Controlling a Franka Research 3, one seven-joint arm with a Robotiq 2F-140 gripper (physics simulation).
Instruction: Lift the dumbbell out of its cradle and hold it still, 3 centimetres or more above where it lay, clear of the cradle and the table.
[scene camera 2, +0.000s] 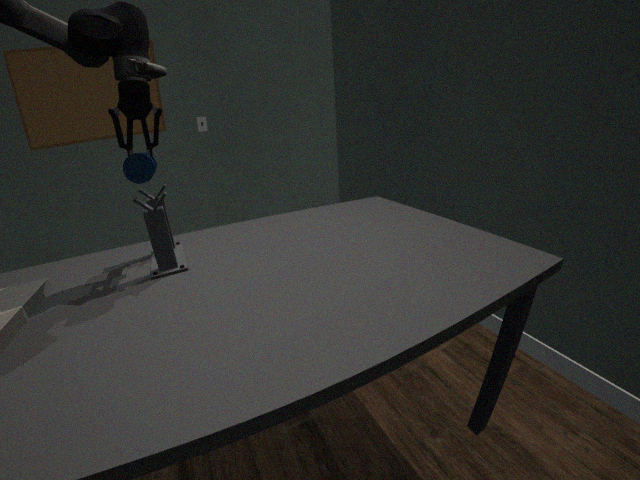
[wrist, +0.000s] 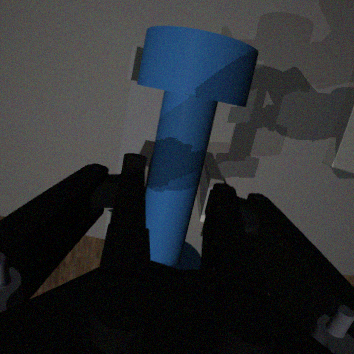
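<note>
The blue dumbbell (scene camera 2: 139, 167) (wrist: 182, 135) hangs above its cradle, with a gap between them in the scene view. The grey cradle (scene camera 2: 162, 240) stands upright on the table (scene camera 2: 330, 289), its forked arms open at the top. My gripper (scene camera 2: 140, 152) (wrist: 175, 162) is shut on the dumbbell's handle. In the wrist view the handle runs between the two fingers, one round head shows beyond them at the top, and the other head is mostly hidden behind the gripper. The dumbbell is clear of the table.
Part of a pale box-like object (scene camera 2: 18, 304) (wrist: 346, 145) shows at the table's left side. Shadows of the arm and cradle fall left of the cradle. The table's far edge runs just behind the cradle. A brown board (scene camera 2: 77, 98) hangs on the wall behind the arm.
</note>
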